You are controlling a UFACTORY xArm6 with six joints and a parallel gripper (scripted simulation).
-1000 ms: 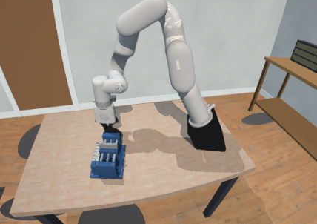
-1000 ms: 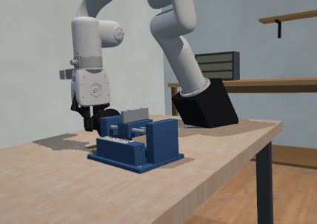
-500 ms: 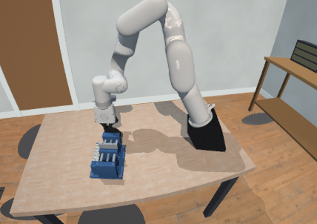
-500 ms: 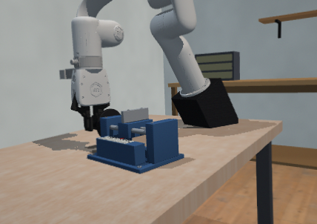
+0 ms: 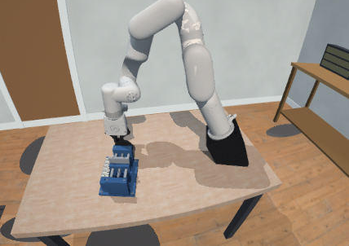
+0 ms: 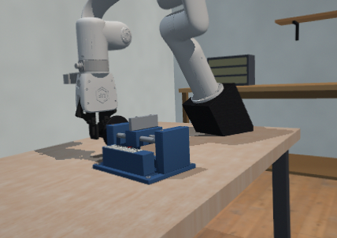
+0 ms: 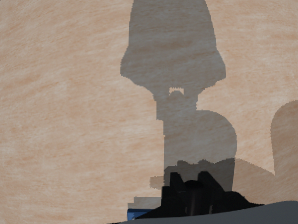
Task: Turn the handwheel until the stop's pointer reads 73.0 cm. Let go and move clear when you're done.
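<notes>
Right now the black handwheel is 2 cm to the left of my hand. Also, from my hand: grey stop block: 5 cm ahead, 14 cm to the left, 1 cm above.
</notes>
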